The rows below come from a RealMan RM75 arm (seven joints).
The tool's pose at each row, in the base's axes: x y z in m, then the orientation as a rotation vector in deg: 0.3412, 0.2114, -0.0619, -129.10, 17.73, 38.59; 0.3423, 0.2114, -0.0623, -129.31, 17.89, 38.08; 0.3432, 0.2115, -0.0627, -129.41, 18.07, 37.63; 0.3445, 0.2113, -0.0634, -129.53, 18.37, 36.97; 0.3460, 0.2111, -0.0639, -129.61, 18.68, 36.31; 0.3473, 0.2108, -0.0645, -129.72, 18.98, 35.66; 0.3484, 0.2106, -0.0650, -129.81, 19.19, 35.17; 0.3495, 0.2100, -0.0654, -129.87, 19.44, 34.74; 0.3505, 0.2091, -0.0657, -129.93, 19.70, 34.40
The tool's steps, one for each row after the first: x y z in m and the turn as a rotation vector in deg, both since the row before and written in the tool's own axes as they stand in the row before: 0.0011, -0.0002, -0.0002, -0.03, 0.45, -0.04; 0.0010, -0.0002, 0.0000, 0.05, 0.38, -0.02; 0.0015, 0.0000, -0.0002, 0.11, 0.56, 0.00; 0.0015, -0.0002, -0.0004, 0.14, 0.56, 0.00; 0.0014, 0.0000, -0.0003, 0.11, 0.56, 0.00; 0.0012, 0.0000, -0.0002, 0.07, 0.42, -0.01; 0.0012, 0.0002, -0.0006, 0.09, 0.38, 0.04; 0.0011, 0.0004, -0.0008, 0.06, 0.32, 0.08
